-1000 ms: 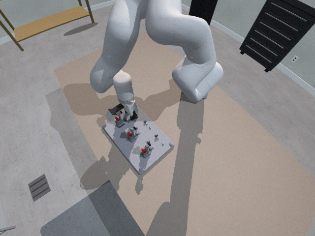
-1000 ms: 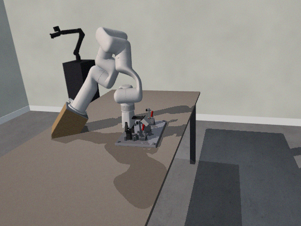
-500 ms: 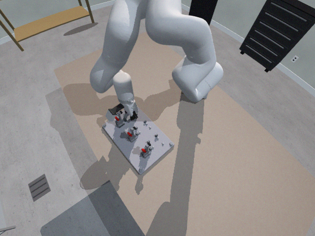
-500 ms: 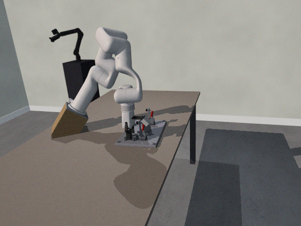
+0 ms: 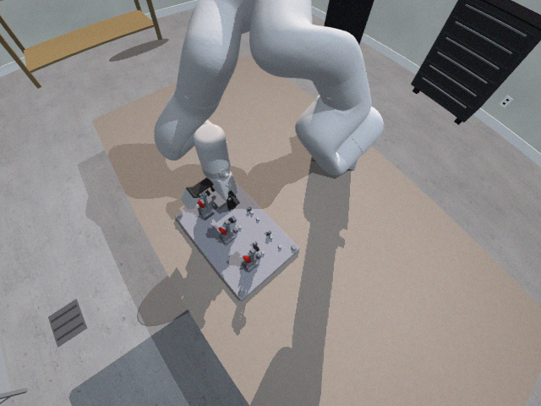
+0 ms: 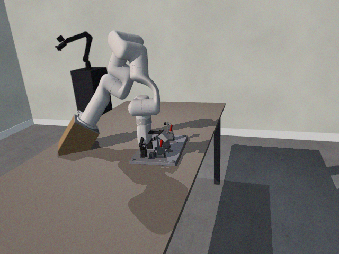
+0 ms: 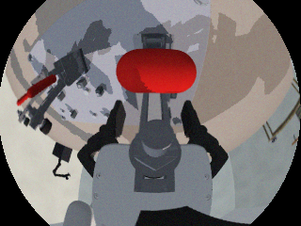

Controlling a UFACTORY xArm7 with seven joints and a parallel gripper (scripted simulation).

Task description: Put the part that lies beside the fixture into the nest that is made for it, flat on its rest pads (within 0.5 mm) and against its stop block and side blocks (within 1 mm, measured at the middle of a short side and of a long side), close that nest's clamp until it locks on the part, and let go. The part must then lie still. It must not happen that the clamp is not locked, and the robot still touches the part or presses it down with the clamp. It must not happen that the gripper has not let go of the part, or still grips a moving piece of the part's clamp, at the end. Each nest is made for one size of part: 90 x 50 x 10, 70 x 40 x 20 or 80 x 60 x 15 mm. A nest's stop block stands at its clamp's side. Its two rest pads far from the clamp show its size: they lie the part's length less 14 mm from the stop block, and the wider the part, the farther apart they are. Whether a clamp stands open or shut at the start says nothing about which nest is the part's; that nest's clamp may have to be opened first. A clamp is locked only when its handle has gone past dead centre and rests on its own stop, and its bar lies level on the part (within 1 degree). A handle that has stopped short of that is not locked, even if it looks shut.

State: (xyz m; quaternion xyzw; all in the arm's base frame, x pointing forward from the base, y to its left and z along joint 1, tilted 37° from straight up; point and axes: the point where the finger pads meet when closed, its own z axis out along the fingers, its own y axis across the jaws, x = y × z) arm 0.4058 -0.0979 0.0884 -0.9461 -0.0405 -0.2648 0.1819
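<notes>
Right now my hand is 10 mm above the grey block part. From my hand the other things lie so: grey fixture plate 120 mm to the left, 40 mm below, 20 mm ahead.
</notes>
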